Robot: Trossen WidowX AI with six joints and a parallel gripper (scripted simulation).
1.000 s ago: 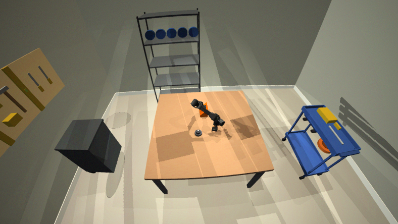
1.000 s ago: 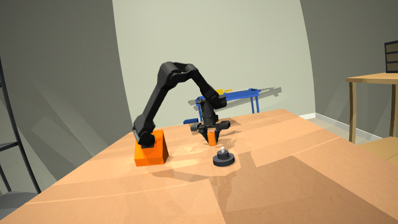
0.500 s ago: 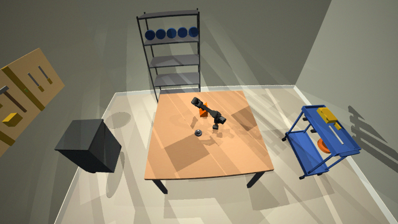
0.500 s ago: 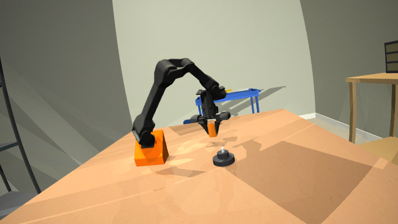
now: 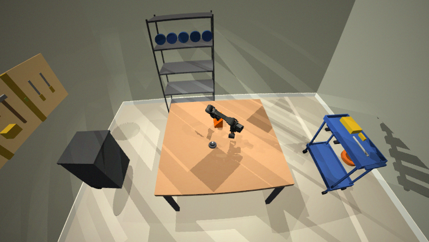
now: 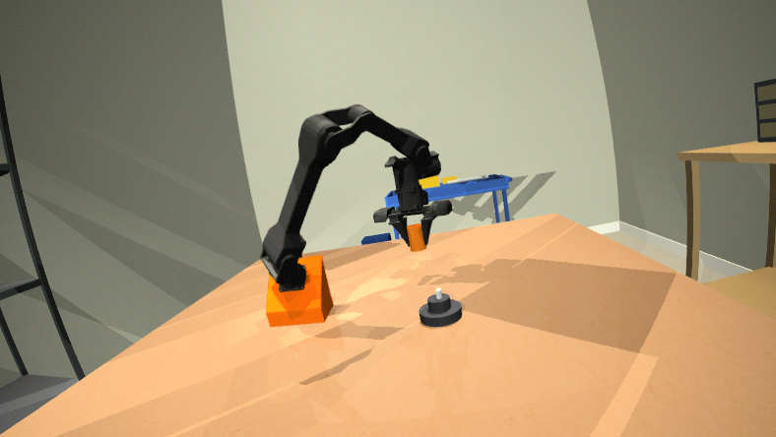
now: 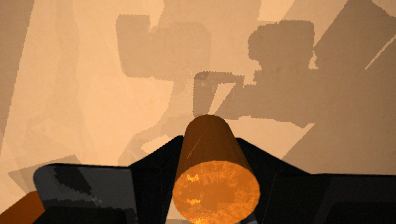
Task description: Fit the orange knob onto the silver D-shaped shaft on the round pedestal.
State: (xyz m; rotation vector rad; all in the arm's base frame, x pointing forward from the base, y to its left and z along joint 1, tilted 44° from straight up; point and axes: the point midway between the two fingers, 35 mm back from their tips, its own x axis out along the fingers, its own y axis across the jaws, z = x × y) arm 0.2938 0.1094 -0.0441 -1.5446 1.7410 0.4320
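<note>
Right now my gripper tip is 210 mm to the left of the pedestal, 70 mm above it and 30 mm short of it. Also, from my gripper tip: orange knob: 30 mm above.
</note>
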